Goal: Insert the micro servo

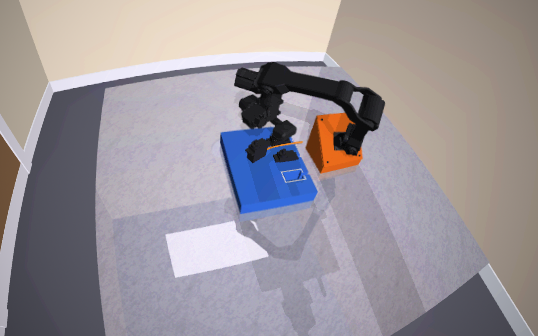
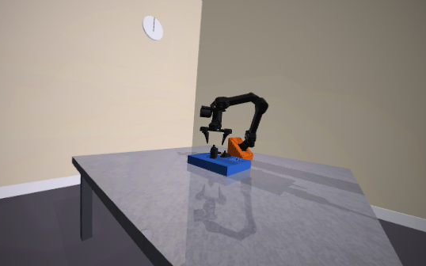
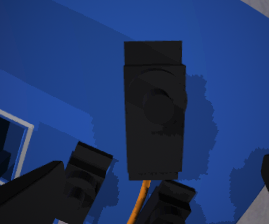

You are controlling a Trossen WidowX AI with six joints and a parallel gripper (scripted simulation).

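My gripper tip is 2 cm short of the blue deck, 3 cm to the right of it and 10 cm above it.
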